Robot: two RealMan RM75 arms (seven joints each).
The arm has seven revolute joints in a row. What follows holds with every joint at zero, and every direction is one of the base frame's. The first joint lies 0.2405 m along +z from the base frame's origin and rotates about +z. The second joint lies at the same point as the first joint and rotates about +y. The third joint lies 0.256 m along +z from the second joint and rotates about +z. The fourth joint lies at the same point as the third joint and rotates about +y. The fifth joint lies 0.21 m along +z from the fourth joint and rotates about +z. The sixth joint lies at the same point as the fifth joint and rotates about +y. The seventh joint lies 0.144 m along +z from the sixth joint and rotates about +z. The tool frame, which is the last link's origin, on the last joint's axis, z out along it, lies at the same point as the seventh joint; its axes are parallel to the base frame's.
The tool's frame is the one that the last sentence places.
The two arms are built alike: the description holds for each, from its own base.
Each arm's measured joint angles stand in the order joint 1, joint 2, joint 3, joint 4, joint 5, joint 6, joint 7.
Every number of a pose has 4 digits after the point. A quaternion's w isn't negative.
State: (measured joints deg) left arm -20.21 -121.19 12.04 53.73 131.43 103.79 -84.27; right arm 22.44 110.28 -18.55 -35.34 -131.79 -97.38 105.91
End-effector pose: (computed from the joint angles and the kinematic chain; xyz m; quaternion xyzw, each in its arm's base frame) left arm -0.3378 0.2530 0.0694 -0.8872 -0.3390 -0.2235 0.2192; right arm 0.3618 0.2700 0.0762 -0.8049 0.5323 0.2237 0.1371
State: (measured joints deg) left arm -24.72 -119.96 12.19 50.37 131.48 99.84 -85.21; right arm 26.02 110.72 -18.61 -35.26 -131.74 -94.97 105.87
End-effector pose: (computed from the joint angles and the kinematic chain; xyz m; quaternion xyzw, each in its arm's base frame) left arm -0.3273 0.2843 0.0682 -0.8883 -0.3298 -0.2280 0.2241; right arm 0.3475 0.2953 0.0734 -0.8166 0.5114 0.2245 0.1458
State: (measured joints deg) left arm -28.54 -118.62 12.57 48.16 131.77 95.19 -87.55; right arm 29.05 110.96 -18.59 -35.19 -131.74 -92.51 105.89
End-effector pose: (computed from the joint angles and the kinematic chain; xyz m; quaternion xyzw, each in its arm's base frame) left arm -0.3194 0.3131 0.0715 -0.8844 -0.3334 -0.2234 0.2383; right arm 0.3354 0.3169 0.0723 -0.8249 0.4944 0.2243 0.1576
